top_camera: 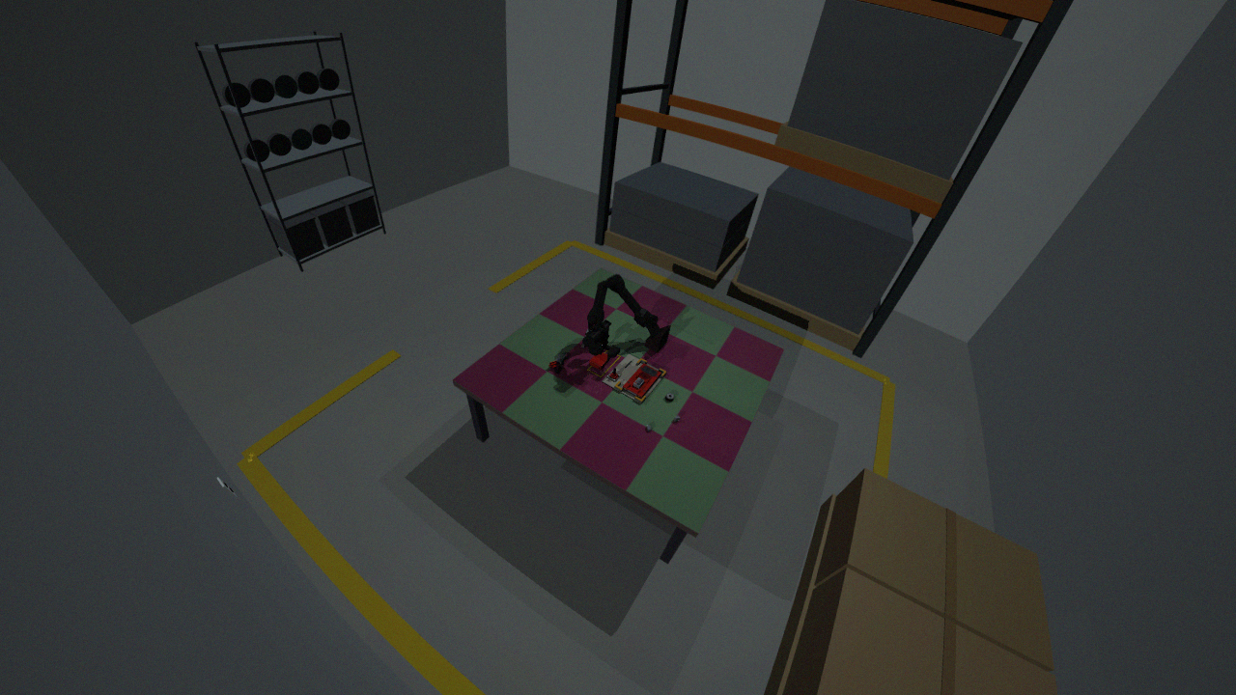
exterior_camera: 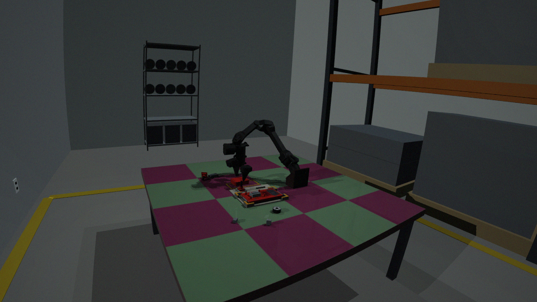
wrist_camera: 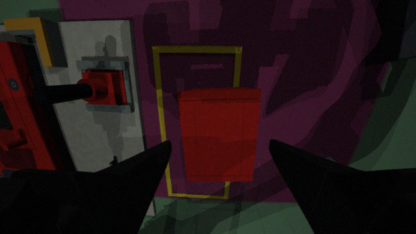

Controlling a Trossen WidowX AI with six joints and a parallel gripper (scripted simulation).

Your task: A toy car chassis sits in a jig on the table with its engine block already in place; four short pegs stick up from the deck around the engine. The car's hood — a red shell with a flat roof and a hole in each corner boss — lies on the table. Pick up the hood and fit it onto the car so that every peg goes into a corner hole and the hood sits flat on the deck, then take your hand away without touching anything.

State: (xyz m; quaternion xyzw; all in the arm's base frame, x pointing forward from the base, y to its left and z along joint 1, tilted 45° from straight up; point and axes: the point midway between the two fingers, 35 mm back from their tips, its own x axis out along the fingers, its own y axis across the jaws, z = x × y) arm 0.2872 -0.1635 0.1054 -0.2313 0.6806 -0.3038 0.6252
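Now: the red hood 1 cm below my gripper tip. Also, from my gripper tip: grey engine block (25 cm to the left, 6 cm ahead, 1 cm below); then grey bar (15 cm to the right, 12 cm behind, 3 cm below); then jig (21 cm to the left, 2 cm below, 2 cm ahead).
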